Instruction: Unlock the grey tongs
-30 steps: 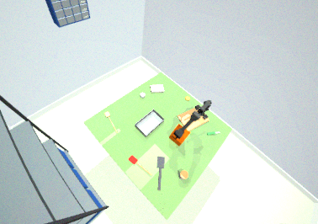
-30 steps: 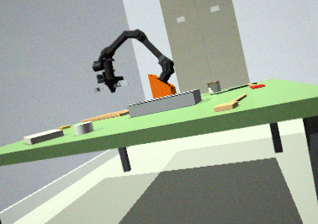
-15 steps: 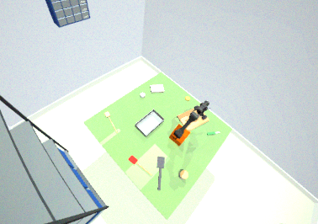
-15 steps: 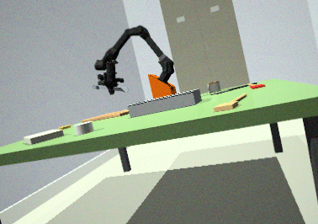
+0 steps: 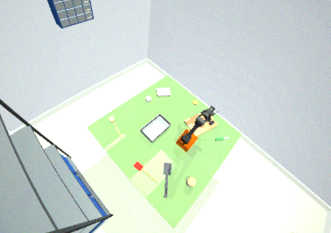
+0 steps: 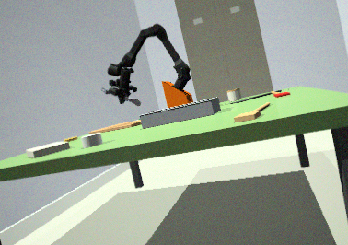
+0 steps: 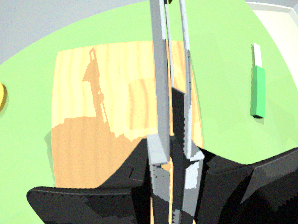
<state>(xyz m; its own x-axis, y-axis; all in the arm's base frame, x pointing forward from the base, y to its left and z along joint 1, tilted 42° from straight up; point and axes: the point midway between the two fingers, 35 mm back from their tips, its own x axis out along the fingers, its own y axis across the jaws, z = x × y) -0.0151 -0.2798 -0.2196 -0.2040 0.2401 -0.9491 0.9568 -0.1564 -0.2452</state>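
Right now the wooden board is 13 cm below my gripper tip and 4 cm ahead of it. Round my gripper tip: yellow disc: 28 cm ahead, 19 cm to the right, 13 cm below; roasting tin: 47 cm to the left, 36 cm ahead, 11 cm below; white block: 67 cm ahead, 12 cm below, 2 cm to the left.
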